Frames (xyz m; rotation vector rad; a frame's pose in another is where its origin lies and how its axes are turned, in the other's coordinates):
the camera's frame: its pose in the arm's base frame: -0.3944 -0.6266 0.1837 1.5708 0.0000 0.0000
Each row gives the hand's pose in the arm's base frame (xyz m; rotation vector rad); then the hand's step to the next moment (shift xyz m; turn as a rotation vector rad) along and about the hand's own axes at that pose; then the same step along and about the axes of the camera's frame.
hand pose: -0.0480 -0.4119 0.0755 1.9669 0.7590 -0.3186
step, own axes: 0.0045 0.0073 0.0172 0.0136 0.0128 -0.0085
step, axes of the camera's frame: 0.0096 -0.0058 0.0156 0.0178 0.0062 -0.0081
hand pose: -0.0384 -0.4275 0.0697 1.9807 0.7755 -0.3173
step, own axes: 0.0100 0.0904 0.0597 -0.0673 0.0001 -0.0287
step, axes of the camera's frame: 0.0707 0.0264 0.0783 -0.0540 0.0493 0.0018
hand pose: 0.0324 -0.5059 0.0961 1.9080 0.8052 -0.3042
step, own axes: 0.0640 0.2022 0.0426 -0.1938 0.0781 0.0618
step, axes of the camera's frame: 0.1853 0.0888 0.0677 -0.0855 0.1294 0.1531
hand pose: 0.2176 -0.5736 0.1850 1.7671 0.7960 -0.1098
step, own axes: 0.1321 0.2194 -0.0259 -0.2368 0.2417 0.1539
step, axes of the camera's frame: 0.2163 0.1287 -0.0538 0.0021 0.2495 0.2755
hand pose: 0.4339 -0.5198 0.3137 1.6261 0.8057 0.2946
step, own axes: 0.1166 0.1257 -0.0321 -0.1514 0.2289 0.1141
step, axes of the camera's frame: 0.1074 0.0974 -0.0970 0.0358 0.2259 0.1898
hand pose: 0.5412 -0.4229 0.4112 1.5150 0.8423 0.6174
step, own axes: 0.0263 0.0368 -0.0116 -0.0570 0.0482 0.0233
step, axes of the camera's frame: 0.0121 0.0354 -0.0280 -0.0079 0.0500 0.0596
